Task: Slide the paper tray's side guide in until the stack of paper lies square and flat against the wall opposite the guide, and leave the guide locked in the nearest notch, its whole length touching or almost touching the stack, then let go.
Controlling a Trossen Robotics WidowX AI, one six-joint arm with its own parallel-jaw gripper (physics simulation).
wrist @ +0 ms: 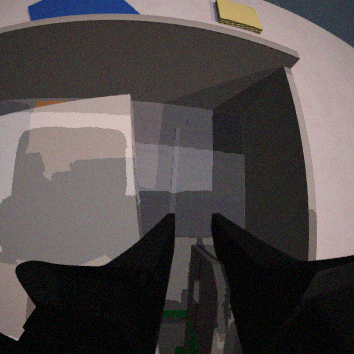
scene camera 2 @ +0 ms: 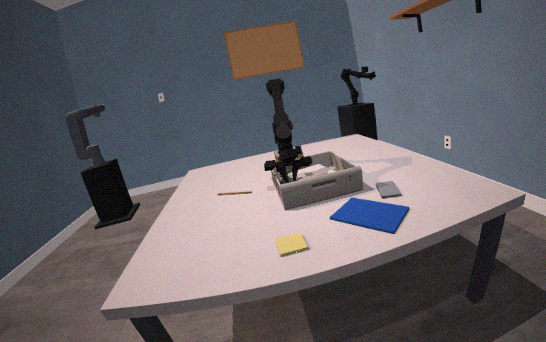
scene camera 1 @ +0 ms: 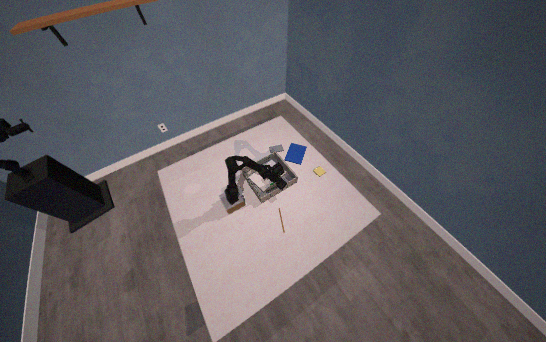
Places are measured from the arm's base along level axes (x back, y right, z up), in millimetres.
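Pixels of known places: gripper, fingertip midpoint: (wrist: 192, 219) (scene camera 1: 281, 181); arm's base, origin of the base link: (scene camera 1: 232, 199).
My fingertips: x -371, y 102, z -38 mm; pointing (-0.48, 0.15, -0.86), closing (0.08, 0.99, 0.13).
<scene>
Ahead of a thing's pixels: the offset from my fingertips to its middle.
The grey paper tray @(dx +35, dy -102, dz +2 mm) (scene camera 1: 293, 172) (scene camera 2: 319, 191) (wrist: 140, 63) stands on the white table. The white paper stack @(dx +35, dy -120, dz -16 mm) (scene camera 1: 258, 180) (scene camera 2: 314, 168) (wrist: 77, 140) lies in it, at the left in the wrist view, with a strip of bare tray floor beside it. The upright grey side guide @(dx +79, dy -11, dz -2 mm) (wrist: 203, 281) with its green latch @(dx +78, dy -21, dz -2 mm) (wrist: 175, 313) (scene camera 1: 271, 184) stands at the near end of the tray. My gripper (scene camera 1: 278, 183) (scene camera 2: 289, 178) (wrist: 192, 219) reaches down into the tray. Its fingers stand a little apart on either side of the guide, without clamping it.
A blue notebook @(dx -311, dy -144, dz -42 mm) (scene camera 1: 295, 153) (scene camera 2: 370, 214) (wrist: 77, 8), a grey device @(dx -215, dy -299, dz -40 mm) (scene camera 1: 276, 148) (scene camera 2: 388, 188) and a yellow pad @(dx -319, dy +124, dz -40 mm) (scene camera 1: 319, 171) (scene camera 2: 291, 243) (wrist: 239, 15) lie beyond the tray. A pencil @(dx +192, dy +218, dz -42 mm) (scene camera 1: 281, 220) (scene camera 2: 234, 193) lies on the table to one side.
</scene>
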